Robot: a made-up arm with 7 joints.
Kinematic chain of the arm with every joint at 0, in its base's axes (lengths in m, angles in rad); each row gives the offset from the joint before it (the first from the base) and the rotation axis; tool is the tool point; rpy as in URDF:
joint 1: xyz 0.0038 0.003 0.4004 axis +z
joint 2: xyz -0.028 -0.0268 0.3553 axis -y
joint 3: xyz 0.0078 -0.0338 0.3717 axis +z
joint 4: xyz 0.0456 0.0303 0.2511 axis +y
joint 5: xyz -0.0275 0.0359 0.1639 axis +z
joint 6: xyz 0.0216 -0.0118 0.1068 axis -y
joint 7: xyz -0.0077 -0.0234 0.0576 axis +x
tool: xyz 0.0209 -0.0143 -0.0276 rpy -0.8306 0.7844 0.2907
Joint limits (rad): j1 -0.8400..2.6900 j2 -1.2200..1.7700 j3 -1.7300..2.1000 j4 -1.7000..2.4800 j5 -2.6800..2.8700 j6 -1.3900..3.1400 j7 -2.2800..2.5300
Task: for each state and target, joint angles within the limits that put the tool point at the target. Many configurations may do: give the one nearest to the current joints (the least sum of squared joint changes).
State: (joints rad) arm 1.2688 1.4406 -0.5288 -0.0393 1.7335 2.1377 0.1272
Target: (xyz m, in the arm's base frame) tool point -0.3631 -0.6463 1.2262
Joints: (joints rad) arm 1.1033 0.9714 -0.5905 -0.5366 1.7497 2.2867 0.1654
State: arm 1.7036 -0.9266 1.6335 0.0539 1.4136 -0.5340 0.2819
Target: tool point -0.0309 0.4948 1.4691
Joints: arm 1.4077 -0.7612 1.7186 0.4594 1.3573 -0.6756 0.2760
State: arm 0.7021 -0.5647 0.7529 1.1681 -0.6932 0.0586 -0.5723
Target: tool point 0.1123 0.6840 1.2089
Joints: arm 1.1667 -0.7341 0.8415 1.1123 -0.7230 0.0909 -0.6091
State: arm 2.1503 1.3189 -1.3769 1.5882 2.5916 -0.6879 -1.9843
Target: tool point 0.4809 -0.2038 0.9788
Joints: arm 2.0517 1.5106 -1.4417 2.4574 2.3771 -0.5012 -1.9415
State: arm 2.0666 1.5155 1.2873 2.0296 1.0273 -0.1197 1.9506
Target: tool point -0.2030 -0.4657 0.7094
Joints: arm 1.6699 1.6277 1.3446 2.2529 1.0113 -0.1337 1.9781
